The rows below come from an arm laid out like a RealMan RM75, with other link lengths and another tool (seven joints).
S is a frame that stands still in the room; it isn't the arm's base.
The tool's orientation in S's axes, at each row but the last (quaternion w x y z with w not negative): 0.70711, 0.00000, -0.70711, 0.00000; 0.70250, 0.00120, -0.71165, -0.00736; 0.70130, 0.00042, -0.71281, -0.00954; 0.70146, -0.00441, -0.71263, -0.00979; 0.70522, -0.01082, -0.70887, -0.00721; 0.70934, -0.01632, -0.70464, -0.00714; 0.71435, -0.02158, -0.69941, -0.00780; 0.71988, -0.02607, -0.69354, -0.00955; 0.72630, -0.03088, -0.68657, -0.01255
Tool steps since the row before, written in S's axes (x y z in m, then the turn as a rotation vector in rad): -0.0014, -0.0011, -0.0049, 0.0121, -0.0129, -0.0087; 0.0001, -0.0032, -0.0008, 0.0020, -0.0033, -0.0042; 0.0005, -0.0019, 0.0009, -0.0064, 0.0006, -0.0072; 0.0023, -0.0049, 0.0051, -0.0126, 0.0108, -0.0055; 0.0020, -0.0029, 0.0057, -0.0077, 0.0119, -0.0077; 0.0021, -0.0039, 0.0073, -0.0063, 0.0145, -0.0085; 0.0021, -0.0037, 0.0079, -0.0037, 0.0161, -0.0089; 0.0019, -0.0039, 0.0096, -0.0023, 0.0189, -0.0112; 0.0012, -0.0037, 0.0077, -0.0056, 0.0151, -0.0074
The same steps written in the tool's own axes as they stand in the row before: -0.0049, -0.0011, 0.0014, -0.0087, -0.0129, -0.0121; -0.0008, -0.0032, -0.0001, -0.0042, -0.0033, -0.0020; 0.0009, -0.0019, -0.0005, -0.0071, 0.0004, 0.0065; 0.0051, -0.0048, -0.0025, -0.0054, 0.0105, 0.0129; 0.0057, -0.0029, -0.0021, -0.0076, 0.0117, 0.0080; 0.0073, -0.0039, -0.0022, -0.0084, 0.0144, 0.0067; 0.0079, -0.0038, -0.0021, -0.0087, 0.0161, 0.0042; 0.0096, -0.0040, -0.0017, -0.0109, 0.0190, 0.0028; 0.0077, -0.0038, -0.0010, -0.0073, 0.0149, 0.0061
